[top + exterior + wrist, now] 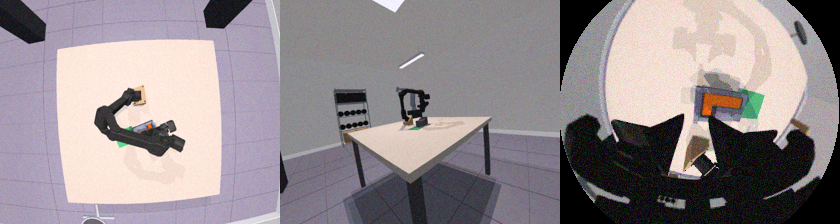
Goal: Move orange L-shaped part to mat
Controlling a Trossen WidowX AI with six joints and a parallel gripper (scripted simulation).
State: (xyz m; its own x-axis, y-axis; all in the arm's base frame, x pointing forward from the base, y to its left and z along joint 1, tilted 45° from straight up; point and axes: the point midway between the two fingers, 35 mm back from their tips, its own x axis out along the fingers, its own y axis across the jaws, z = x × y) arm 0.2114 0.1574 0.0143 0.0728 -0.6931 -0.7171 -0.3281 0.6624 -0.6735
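The orange L-shaped part is 10 cm below my gripper tip, 6 cm to the right of it and 1 cm ahead of it. Round my gripper tip: green mat 21 cm to the right, 16 cm below, 7 cm ahead.
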